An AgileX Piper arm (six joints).
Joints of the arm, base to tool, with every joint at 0 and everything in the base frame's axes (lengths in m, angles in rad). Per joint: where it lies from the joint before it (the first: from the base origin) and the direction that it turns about. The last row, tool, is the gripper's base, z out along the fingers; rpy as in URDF.
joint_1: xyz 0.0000 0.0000 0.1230 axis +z
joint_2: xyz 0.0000 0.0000 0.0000 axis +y
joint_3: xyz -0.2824 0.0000 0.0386 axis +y
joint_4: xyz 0.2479 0.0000 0.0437 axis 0.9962 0 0.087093
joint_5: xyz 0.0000 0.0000 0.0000 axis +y
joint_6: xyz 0.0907 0.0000 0.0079 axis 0.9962 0 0.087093
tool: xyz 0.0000 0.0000 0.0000 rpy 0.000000 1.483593 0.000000
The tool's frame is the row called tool.
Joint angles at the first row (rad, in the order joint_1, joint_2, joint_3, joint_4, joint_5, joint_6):
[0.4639 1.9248 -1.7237 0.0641 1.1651 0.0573]
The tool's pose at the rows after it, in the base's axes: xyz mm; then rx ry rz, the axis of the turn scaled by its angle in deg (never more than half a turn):
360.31 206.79 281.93 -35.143 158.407 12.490
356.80 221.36 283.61 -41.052 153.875 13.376
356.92 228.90 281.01 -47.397 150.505 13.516
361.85 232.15 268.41 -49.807 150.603 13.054
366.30 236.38 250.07 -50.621 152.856 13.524
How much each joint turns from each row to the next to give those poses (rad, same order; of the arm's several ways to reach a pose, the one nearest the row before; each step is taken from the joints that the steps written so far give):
[0.0442 -0.0001 0.0000 0.0011 -0.0403 -0.0041]
[0.0342 0.0000 0.0000 0.0029 -0.0522 -0.0532]
[0.0134 0.0090 0.0000 0.0107 -0.0319 -0.0803]
[-0.0003 0.0308 -0.0001 0.0041 -0.0146 -0.0320]
[0.0000 0.0428 0.0001 0.0163 -0.0019 -0.0085]

